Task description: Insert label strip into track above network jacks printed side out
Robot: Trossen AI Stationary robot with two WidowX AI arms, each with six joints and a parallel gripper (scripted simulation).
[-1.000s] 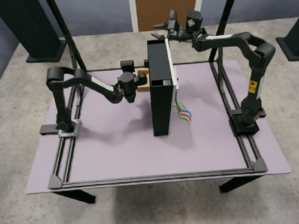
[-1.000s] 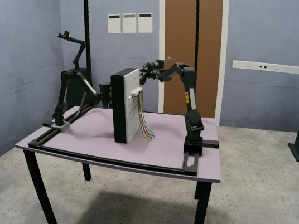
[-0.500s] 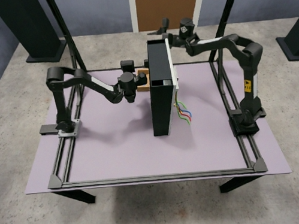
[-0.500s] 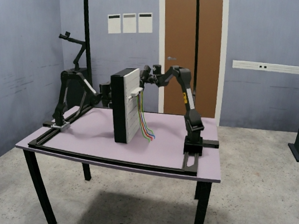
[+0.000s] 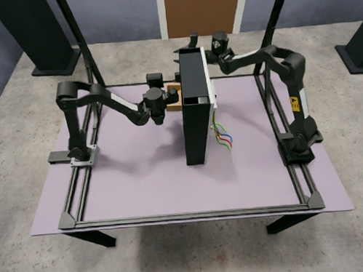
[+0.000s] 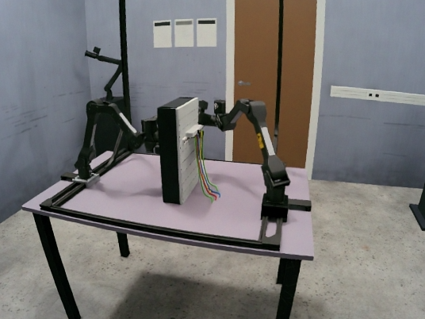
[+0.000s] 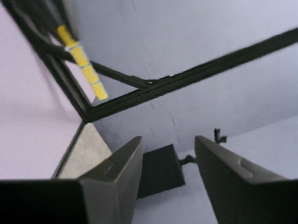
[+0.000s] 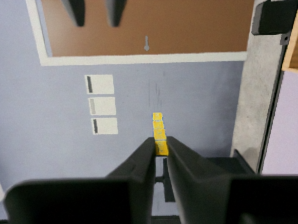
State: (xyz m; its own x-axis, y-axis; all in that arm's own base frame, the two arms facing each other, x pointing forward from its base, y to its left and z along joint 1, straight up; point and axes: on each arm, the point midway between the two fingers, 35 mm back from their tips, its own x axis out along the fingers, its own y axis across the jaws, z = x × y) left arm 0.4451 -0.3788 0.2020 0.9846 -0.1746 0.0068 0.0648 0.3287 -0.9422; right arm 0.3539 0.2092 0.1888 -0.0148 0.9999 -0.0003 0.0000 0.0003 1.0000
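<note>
Now: left hand 110 mm to the left of the yellow label strip, 50 mm short of it and 50 mm above it. From my left hand the other things lie so: white jack panel (250 mm ahead, 90 mm to the left, 70 mm below).
Right now my right hand is 5 cm past the yellow label strip. Also, from my right hand: white jack panel (14 cm ahead, 19 cm to the left, 2 cm below).
</note>
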